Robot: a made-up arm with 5 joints. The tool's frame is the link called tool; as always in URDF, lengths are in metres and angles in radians. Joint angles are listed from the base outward.
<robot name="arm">
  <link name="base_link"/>
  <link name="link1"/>
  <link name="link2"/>
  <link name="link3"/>
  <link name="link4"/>
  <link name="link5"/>
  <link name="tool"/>
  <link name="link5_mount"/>
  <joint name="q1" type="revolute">
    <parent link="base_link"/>
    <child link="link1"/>
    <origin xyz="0 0 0.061"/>
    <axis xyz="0 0 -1"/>
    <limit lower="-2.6" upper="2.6"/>
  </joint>
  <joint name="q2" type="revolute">
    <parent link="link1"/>
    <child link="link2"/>
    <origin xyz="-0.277 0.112 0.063"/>
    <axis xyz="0 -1 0"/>
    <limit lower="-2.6" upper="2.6"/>
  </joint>
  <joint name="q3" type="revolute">
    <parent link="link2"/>
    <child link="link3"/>
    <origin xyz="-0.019 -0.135 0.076"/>
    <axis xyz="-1 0 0"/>
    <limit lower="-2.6" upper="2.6"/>
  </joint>
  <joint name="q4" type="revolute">
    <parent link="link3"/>
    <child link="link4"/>
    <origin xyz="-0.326 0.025 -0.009"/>
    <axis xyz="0 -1 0"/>
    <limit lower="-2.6" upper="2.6"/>
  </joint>
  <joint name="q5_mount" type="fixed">
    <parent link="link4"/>
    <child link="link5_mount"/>
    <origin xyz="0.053 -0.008 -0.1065"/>
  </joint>
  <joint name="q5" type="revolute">
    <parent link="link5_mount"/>
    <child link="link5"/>
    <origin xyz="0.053 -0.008 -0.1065"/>
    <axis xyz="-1 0 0"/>
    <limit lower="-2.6" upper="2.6"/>
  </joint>
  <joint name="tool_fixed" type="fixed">
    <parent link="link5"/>
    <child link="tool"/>
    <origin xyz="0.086 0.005 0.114"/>
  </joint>
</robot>
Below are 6 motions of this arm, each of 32 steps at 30 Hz.
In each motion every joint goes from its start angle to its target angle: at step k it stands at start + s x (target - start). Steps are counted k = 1, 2, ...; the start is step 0. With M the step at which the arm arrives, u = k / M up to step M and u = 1 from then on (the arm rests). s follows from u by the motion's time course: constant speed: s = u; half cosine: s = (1 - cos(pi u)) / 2; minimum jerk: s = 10 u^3 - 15 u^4 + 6 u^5.
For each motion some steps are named. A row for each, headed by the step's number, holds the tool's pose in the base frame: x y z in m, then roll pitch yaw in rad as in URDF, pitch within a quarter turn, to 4 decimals.
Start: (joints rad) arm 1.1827 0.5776 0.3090 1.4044 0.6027
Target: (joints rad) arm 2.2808 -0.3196 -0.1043 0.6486 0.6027
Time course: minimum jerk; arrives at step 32
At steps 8, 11, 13, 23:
8: -0.0558 0.5336 0.2153 -2.9852 -1.2258 0.9900
11: 0.0103 0.5073 0.2381 -2.3980 -1.3650 0.2895
13: 0.0607 0.4786 0.2518 -1.5257 -1.3616 -0.6797
23: 0.2430 0.2897 0.2585 -0.5486 -0.5582 -2.1657

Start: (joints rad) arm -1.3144 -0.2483 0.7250 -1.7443 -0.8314
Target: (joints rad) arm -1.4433 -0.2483 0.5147 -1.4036 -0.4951
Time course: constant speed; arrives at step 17
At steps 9, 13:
9: 0.0436 -0.7614 0.1830 -1.3240 0.9176 -0.5135
13: 0.0605 -0.7432 0.1595 -1.3198 0.9925 -0.3841

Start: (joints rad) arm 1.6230 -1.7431 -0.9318 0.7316 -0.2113
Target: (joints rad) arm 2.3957 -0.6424 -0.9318 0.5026 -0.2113
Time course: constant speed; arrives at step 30
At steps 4, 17, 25, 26, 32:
4: -0.0305 0.1900 0.2551 0.1789 0.8847 -2.6827
17: 0.0865 0.2524 0.2749 0.6618 0.6366 -2.6615
25: 0.1760 0.2604 0.2661 0.8551 0.4358 -2.7402
26: 0.1875 0.2593 0.2640 0.8753 0.4091 -2.7534
32: 0.2330 0.2498 0.2531 0.9490 0.2995 -2.8123

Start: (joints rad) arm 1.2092 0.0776 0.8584 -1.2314 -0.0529
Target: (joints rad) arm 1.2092 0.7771 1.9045 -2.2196 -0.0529
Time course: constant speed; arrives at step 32
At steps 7, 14, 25, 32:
7: -0.4335 0.5617 -0.0006 -1.2012 0.4347 -2.5292
14: -0.4445 0.5934 -0.0300 -1.1451 0.2707 -2.7719
25: -0.4173 0.6372 -0.1098 -0.9062 0.1687 3.0901
32: -0.3737 0.6427 -0.1818 -0.7134 0.2399 2.8192

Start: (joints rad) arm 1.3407 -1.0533 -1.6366 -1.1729 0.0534
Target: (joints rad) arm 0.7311 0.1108 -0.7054 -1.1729 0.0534
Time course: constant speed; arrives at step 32
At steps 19, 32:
19: -0.1925 0.6174 0.2417 1.7051 0.5714 0.3403
32: -0.3755 0.5219 0.0025 0.9673 0.7138 0.1809

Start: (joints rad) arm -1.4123 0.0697 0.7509 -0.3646 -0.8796
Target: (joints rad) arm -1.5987 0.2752 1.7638 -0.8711 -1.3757
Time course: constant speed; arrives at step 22
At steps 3, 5, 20, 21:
3: 0.1744 -0.5344 0.1022 0.0448 0.1759 1.0999
5: 0.1967 -0.5463 0.1148 0.0039 0.1525 1.0561
20: 0.2916 -0.6618 0.2326 -0.1159 -0.2462 0.7283
21: 0.2927 -0.6714 0.2393 -0.1095 -0.2835 0.7070

